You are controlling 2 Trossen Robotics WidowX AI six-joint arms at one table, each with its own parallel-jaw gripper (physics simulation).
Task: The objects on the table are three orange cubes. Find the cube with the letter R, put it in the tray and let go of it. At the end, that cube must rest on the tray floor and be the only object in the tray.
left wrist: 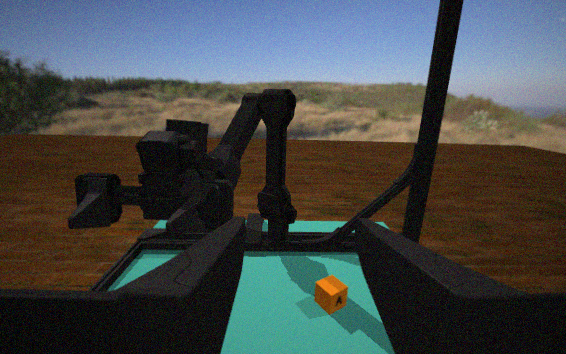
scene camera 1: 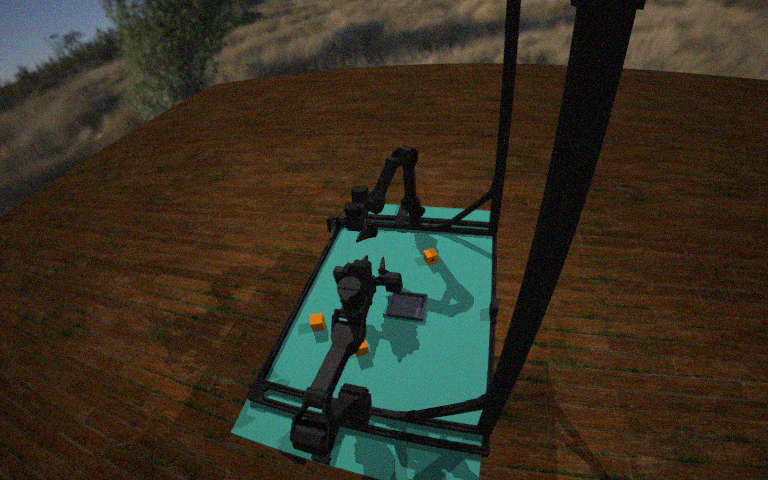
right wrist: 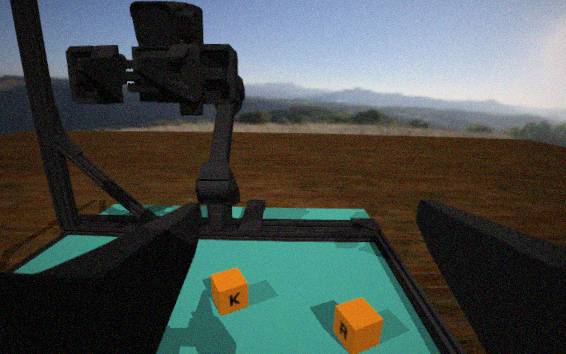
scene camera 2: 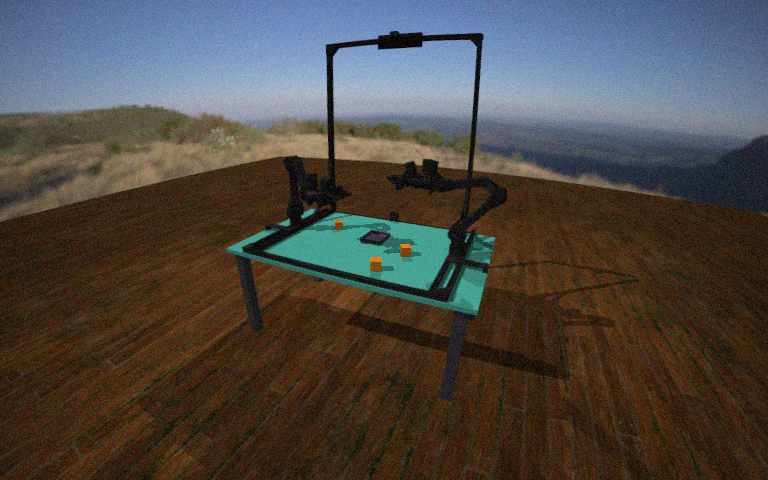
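Where they show: left gripper, between the fingertips: (left wrist: 300, 227) (scene camera 1: 375, 256) (right wrist: 106, 64) (scene camera 2: 388, 176); right gripper, between the fingertips: (left wrist: 118, 226) (scene camera 1: 343, 240) (right wrist: 309, 211) (scene camera 2: 346, 195); left arm's base, origin of its link: (scene camera 1: 359, 416) (right wrist: 220, 224) (scene camera 2: 457, 254); right arm's base, origin of its link: (left wrist: 278, 238) (scene camera 1: 415, 221) (scene camera 2: 296, 225).
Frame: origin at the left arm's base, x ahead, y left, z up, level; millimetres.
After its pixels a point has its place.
Note:
The orange cube with R (right wrist: 358, 325) @[x 318, y 245, z 26 mm] (scene camera 1: 317, 322) @[x 282, y 240, z 26 mm] (scene camera 2: 375, 263) @[x 287, y 273, z 18 mm] sits on the table, near the left edge in scene camera 1. The K cube (right wrist: 229, 291) @[x 253, y 70, z 21 mm] (scene camera 1: 362, 347) @[x 216, y 49, z 26 mm] (scene camera 2: 405, 250) @[x 223, y 87, z 13 mm] sits near it, partly hidden by the left arm in scene camera 1. The A cube (left wrist: 331, 295) @[x 661, y -98, z 24 mm] (scene camera 1: 430, 256) @[x 669, y -108, z 26 mm] (scene camera 2: 338, 224) @[x 680, y -84, z 13 mm] sits towards the right arm's side. The dark tray (scene camera 1: 406, 306) @[x 434, y -52, z -13 mm] (scene camera 2: 375, 237) @[x 439, y -57, z -13 mm] is empty. My left gripper (scene camera 1: 374, 261) @[x 350, y 0, z 324 mm] (scene camera 2: 390, 180) @[x 350, y 0, z 324 mm] is half open, empty, high above the table. My right gripper (right wrist: 309, 211) @[x 480, y 158, z 256 mm] (scene camera 1: 346, 233) @[x 480, y 158, z 256 mm] (scene camera 2: 347, 194) @[x 480, y 158, z 256 mm] is wide open, empty and raised, away from the cubes.
A dark frame (scene camera 2: 339, 272) @[x 398, y 377, z 1 mm] borders the teal table top (scene camera 1: 447, 362) @[x 234, y -230, z -19 mm]. A tall black post (scene camera 2: 330, 113) @[x 877, y -344, z 615 mm] (left wrist: 434, 115) @[x 877, y -360, z 348 mm] and a second post (scene camera 2: 473, 113) @[x 33, y -340, z 630 mm] carry a crossbar over the table's far side in scene camera 2. Diagonal braces run near both arm bases.

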